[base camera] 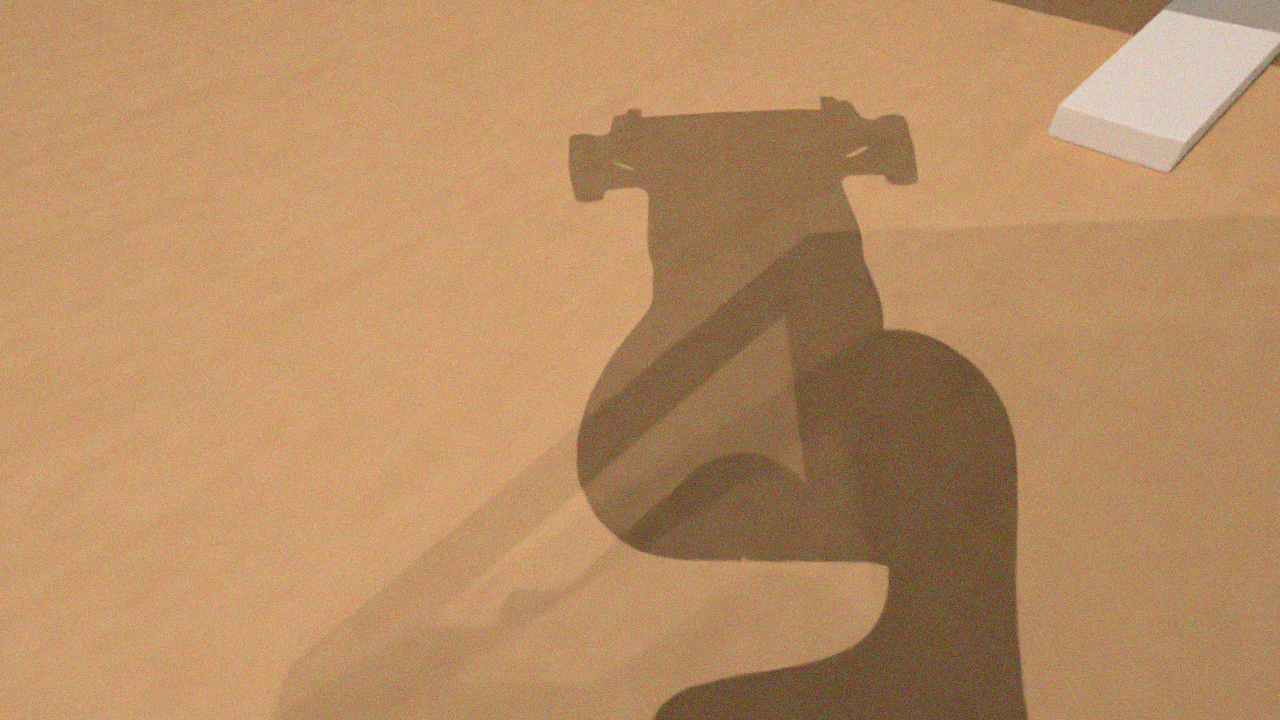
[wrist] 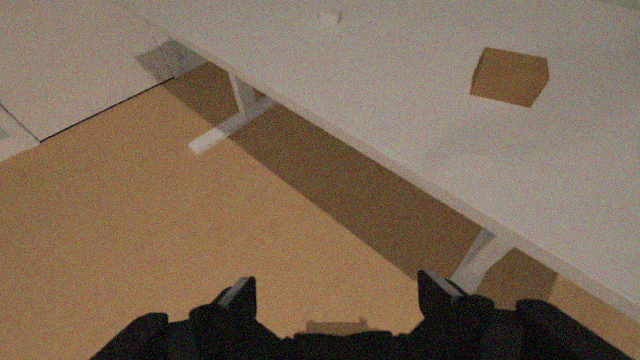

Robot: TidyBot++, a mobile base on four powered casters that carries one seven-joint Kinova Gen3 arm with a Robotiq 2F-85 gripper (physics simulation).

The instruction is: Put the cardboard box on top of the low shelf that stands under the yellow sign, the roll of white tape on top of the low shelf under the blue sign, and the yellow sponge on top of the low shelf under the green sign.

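Places are measured from the arm's base along level axes (x down, y right, z back), in millimetres.
Pixels of known places: gripper, fingertip midpoint: point(wrist: 336, 291).
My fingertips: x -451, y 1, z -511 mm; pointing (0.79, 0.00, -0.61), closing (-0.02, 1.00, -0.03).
Note:
Behind a point stands the place of what it marks.
A brown cardboard box point(wrist: 509, 77) @(x -364, y 265, z -839 mm) sits on the white table top point(wrist: 400, 90) @(x -323, y 118, z -867 mm) at the upper right of the wrist view. A small white object point(wrist: 329, 19) @(x -336, y 5, z -1100 mm), likely the roll of white tape, stands on the same top near the upper edge, too blurred to be sure. My gripper point(wrist: 336, 291) @(x -451, y 1, z -511 mm) is open, with nothing between its fingers, above the floor beside the table's long edge and well apart from the box. The yellow sponge, the low shelves and the coloured signs do not show in either view.
White table feet point(wrist: 207, 140) point(base camera: 1163, 80) stand on the wooden floor, partly in the table's shadow. Another table leg point(wrist: 475, 265) @(x 314, y 484, z -817 mm) is near the right finger in the wrist view. A white door point(wrist: 75, 65) @(x 122, y -1232, z -1744 mm) is at the upper left. The arm's shadow lies on the floor in the base view.

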